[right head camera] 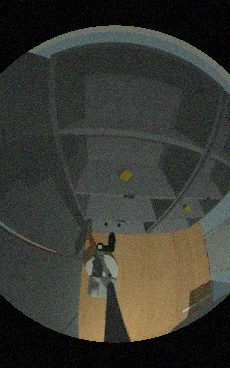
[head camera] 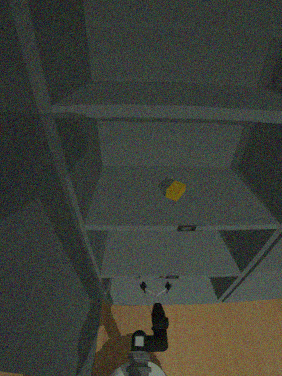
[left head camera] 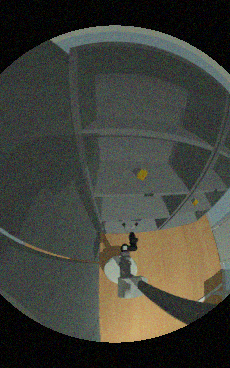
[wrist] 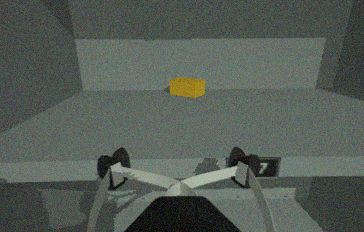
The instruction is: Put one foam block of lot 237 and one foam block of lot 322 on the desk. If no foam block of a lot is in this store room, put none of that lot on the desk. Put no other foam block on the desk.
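Frame: origin at the robot's base, x back, y right, z up, level; millimetres.
Seen in the pictures: gripper, between the fingertips: (right head camera: 112, 222) (head camera: 155, 282) (left head camera: 129, 222) (wrist: 179, 160); robot's base, origin of its link: (left head camera: 119, 268).
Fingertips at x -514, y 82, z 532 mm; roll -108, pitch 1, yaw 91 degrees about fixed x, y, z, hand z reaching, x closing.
Pixels of each thing's top centre, then the offset from my fingertips to it. "spot": a spot on its surface instead.
- yellow foam block, centre of its top: (head camera: 176, 187) (right head camera: 125, 172) (left head camera: 142, 172) dx -246, dy +79, dz +477 mm
- yellow block, centre of its top: (right head camera: 187, 207) (left head camera: 195, 201) dx -202, dy +1057, dz +20 mm
- grey shelf unit, a spot on its surface: (head camera: 165, 111) (left head camera: 142, 132) spot: dx -47, dy -28, dz +873 mm
- small label, a spot on its surface: (head camera: 171, 276) spot: dx -50, dy +98, dz -34 mm
A yellow foam block (head camera: 176, 191) (left head camera: 142, 174) (right head camera: 126, 175) (wrist: 187, 87) lies on a grey shelf board, near its back wall. The label (head camera: 187, 228) (wrist: 269, 167) on this board's front edge is partly hidden by the right finger in the wrist view; a 7 shows. My gripper (head camera: 156, 286) (left head camera: 130, 224) (right head camera: 112, 224) (wrist: 179, 160) is open and empty, its fingers wide apart, in front of the shelf and away from the block. Another yellow block (left head camera: 195, 202) (right head camera: 187, 208) lies in the bay to the right; its lot number cannot be read. I cannot make out the desk.
The grey shelf unit (head camera: 165, 111) (left head camera: 145, 133) has upright side panels left and right of this bay. A lower board carries another small label (head camera: 171, 276), unreadable. A large dark grey surface stands close on the left. A brown box-like object (left head camera: 213, 284) (right head camera: 201, 296) is at lower right.
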